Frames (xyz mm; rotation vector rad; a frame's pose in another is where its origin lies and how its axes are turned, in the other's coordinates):
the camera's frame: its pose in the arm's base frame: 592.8 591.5 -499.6 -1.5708 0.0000 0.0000
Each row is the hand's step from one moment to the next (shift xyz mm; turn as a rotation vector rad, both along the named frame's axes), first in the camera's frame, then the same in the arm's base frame.
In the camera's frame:
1: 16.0 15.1 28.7 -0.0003 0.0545 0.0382
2: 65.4 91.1 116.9 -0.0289 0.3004 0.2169
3: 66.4 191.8 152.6 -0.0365 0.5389 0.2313
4: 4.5 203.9 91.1 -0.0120 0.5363 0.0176
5: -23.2 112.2 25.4 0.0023 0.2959 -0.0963
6: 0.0 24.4 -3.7 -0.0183 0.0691 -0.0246
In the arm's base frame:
1: 16.0 28.7 -15.1 -0.0003 0.0382 -0.0545
2: 65.4 116.9 -91.1 -0.0289 0.2169 -0.3004
3: 66.4 152.6 -191.8 -0.0365 0.2313 -0.5389
4: 4.5 91.1 -203.9 -0.0120 0.0176 -0.5363
5: -23.2 25.4 -112.2 0.0023 -0.0963 -0.2959
6: 0.0 -3.7 -24.4 -0.0183 -0.0246 -0.0691

